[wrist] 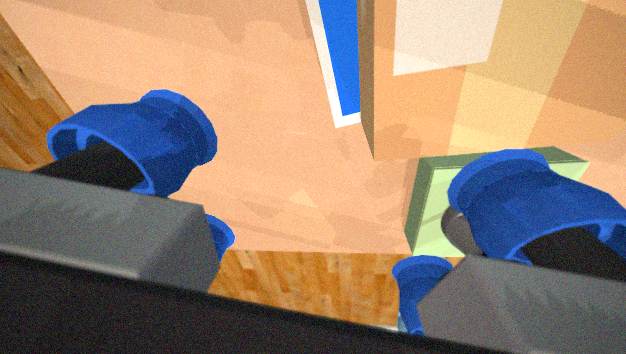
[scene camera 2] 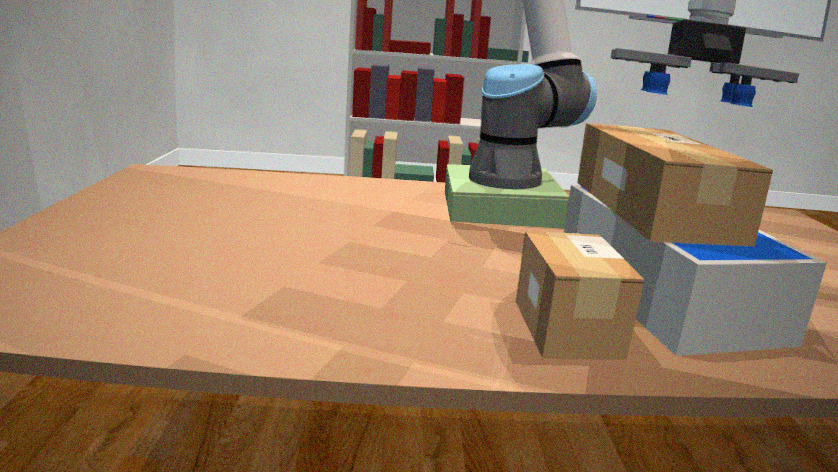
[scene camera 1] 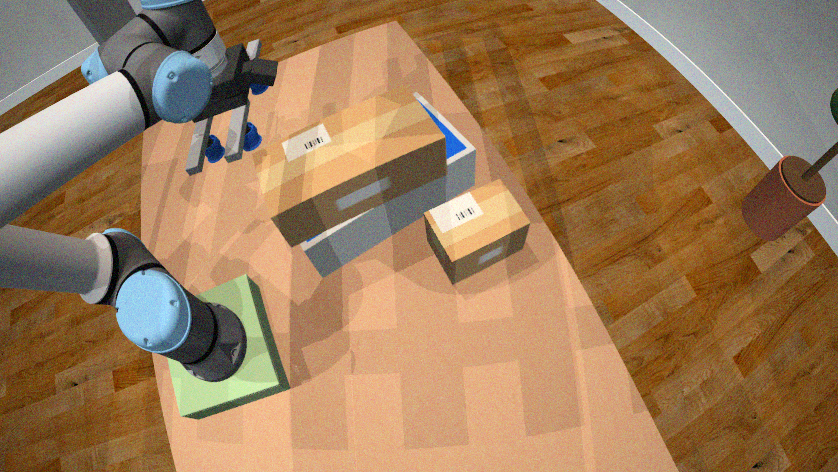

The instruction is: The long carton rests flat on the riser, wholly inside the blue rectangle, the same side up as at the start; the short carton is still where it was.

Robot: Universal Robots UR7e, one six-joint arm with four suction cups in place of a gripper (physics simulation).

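Seen in the pictures: hand, tool point: [wrist: 320, 214] [scene camera 2: 694, 97]; arm's base, link origin: [scene camera 2: 504, 179] [scene camera 1: 213, 343].
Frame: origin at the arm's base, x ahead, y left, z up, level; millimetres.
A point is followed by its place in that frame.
The long carton [scene camera 1: 363, 158] {x 404, y 78, z 158 mm} [scene camera 2: 633, 187] {x 456, y 49, z 105 mm} [wrist: 425, 110] {x 273, y 178, z 158 mm} lies flat on the grey riser [scene camera 1: 351, 252] {x 324, y 49, z -38 mm} [scene camera 2: 744, 304] {x 604, y 151, z 1 mm} [wrist: 326, 65] {x 307, y 242, z 55 mm}, label side up. It sits askew to the blue rectangle [scene camera 1: 454, 140] {x 587, y 106, z 55 mm} [scene camera 2: 768, 249] {x 552, y 210, z 55 mm} [wrist: 345, 60] {x 308, y 222, z 55 mm}, and part of it reaches past the rim on the side facing the short carton. The short carton [scene camera 1: 498, 211] {x 573, y -57, z 38 mm} [scene camera 2: 604, 316] {x 614, y -40, z -9 mm} stands on the table beside the riser, label up. My gripper [scene camera 1: 234, 120] {x 246, y 248, z 217 mm} [scene camera 2: 697, 87] {x 246, y 248, z 217 mm} [wrist: 325, 215] {x 246, y 248, z 217 mm} is open, with no carton on its blue cups. It hangs above and to one side of the long carton's labelled end. The carton's underside is hidden.
The arm's base stands on a green block [scene camera 1: 263, 351] {x 94, y -60, z -4 mm} [scene camera 2: 504, 208] {x 106, y -25, z -32 mm} [wrist: 422, 220] {x 7, y 109, z 3 mm} near the riser's labelled-carton end. The wooden table [scene camera 1: 486, 351] {x 442, y -236, z -65 mm} [scene camera 2: 293, 263] {x 332, y -406, z -65 mm} [wrist: 250, 150] {x 182, y 435, z -65 mm} carries everything. A bookshelf [scene camera 2: 404, 121] stands behind it, and a potted plant [scene camera 1: 774, 202] stands on the floor.
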